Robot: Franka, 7 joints.
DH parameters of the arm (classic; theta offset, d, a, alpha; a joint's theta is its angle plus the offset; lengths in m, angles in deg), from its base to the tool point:
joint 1: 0 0.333 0 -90
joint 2: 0 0 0 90
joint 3: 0 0.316 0.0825 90
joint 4: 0 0 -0.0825 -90
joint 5: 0 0.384 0 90
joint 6: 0 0 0.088 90
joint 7: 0 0.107 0 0
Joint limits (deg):
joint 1: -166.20..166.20
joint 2: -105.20..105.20
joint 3: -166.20..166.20
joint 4: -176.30..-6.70
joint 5: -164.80..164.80
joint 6: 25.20..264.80
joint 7: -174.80..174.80
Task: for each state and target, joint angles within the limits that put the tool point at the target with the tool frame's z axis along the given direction. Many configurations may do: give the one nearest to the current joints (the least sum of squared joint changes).
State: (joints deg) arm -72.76 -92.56 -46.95 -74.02 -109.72 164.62 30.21
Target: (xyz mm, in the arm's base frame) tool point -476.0 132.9 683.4 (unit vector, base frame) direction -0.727 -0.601 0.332
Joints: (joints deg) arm -73.67 -105.20 -49.69 -116.74 -84.66 156.89 30.21
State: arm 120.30 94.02 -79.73 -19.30 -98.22 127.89 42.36
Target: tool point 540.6 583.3 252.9 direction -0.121 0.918 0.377
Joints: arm 83.23 105.20 -93.84 -68.39 -141.92 96.20 42.36
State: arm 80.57 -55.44 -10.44 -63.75 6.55 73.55 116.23
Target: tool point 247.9 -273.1 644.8 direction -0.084 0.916 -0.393
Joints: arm 60.73 -89.77 -49.11 -110.82 2.82 70.32 116.23
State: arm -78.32 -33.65 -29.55 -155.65 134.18 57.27 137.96
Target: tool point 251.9 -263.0 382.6 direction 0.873 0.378 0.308
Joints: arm -62.73 -18.55 -2.90 -159.31 101.77 77.58 137.96
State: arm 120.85 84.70 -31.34 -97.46 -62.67 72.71 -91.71
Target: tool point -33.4 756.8 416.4 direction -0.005 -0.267 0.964
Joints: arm 119.36 85.56 -72.63 -47.19 -100.93 65.53 -91.71
